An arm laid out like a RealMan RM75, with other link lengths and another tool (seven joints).
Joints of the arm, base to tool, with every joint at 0 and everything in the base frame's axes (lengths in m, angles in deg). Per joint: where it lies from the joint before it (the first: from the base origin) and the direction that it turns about. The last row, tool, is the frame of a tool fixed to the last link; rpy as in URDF.
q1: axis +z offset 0 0 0.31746
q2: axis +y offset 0 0 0
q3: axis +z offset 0 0 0.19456
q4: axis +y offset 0 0 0
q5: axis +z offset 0 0 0.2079
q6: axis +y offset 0 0 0
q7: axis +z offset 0 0 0.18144
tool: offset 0.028 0.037 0.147 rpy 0.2 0 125.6
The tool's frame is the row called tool.
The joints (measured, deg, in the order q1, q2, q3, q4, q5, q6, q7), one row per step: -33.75, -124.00, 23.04, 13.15, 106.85, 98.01, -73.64; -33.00, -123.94, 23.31, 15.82, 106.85, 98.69, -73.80; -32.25, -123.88, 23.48, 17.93, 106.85, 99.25, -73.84; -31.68, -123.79, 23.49, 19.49, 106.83, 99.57, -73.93; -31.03, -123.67, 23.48, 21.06, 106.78, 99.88, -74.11; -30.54, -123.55, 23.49, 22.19, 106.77, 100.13, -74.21; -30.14, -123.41, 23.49, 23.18, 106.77, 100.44, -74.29; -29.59, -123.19, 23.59, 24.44, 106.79, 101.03, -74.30; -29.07, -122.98, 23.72, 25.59, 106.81, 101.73, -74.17; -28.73, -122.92, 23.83, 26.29, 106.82, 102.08, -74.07
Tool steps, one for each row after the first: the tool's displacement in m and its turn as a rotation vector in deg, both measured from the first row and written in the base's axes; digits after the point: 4 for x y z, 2 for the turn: -0.0051, 0.0012, 0.0047, 1.45, 1.40, -0.70; -0.0099, 0.0019, 0.0086, 2.66, 2.54, -1.14; -0.0140, 0.0034, 0.0119, 3.63, 3.42, -1.28; -0.0187, 0.0050, 0.0156, 4.57, 4.29, -1.28; -0.0223, 0.0059, 0.0182, 5.23, 4.97, -1.31; -0.0251, 0.0063, 0.0208, 5.81, 5.55, -1.44; -0.0284, 0.0055, 0.0241, 6.50, 6.32, -1.84; -0.0310, 0.0037, 0.0272, 7.15, 7.01, -2.41; -0.0326, 0.0026, 0.0285, 7.52, 7.44, -2.70
